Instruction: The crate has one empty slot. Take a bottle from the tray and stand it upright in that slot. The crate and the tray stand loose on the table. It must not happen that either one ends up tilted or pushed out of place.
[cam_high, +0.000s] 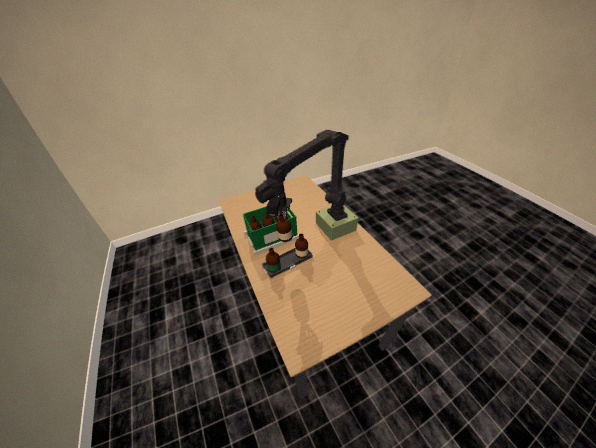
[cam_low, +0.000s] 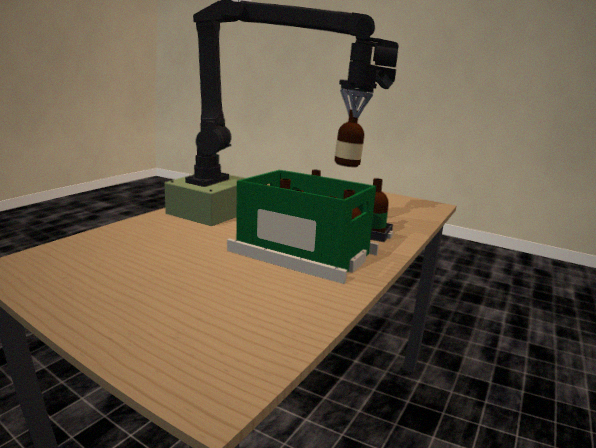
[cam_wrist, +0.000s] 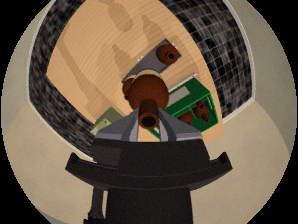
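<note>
My gripper is now 6 cm above the brown bottle. From my hand the other things lie so: green crate: 25 cm below, 24 cm to the right; then dark tray: 32 cm below, 1 cm behind.
</note>
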